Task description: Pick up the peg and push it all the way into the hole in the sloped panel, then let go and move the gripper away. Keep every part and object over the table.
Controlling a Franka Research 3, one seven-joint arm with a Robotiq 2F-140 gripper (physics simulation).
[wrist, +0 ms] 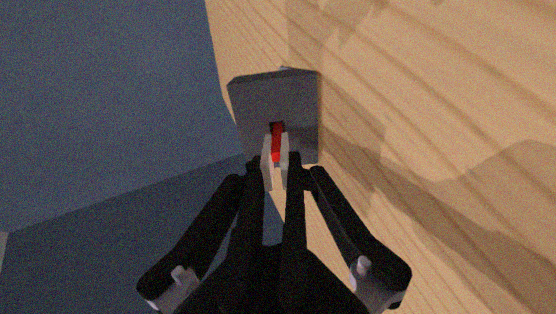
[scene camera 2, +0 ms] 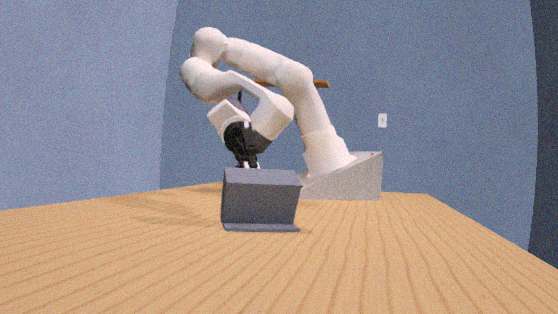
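The red peg [wrist: 276, 142] is held between the pale fingertips of my gripper [wrist: 277, 144] [scene camera 2: 248, 164] in the wrist view. The peg's far end is at the dark square hole [wrist: 277, 124] in the grey sloped panel [wrist: 272, 97] [scene camera 2: 260, 202]; how deep it sits in the hole I cannot tell. A length of the peg shows outside the panel. In the scene view my gripper is behind the panel's top edge, its fingertips partly hidden, and the peg does not show there.
The wooden table [scene camera 2: 350, 260] [wrist: 450, 90] lies under the panel. The robot's grey base block [scene camera 2: 350, 180] stands behind the panel to the right. Blue walls [scene camera 2: 425, 75] rise behind, with a white wall plate [scene camera 2: 382, 120].
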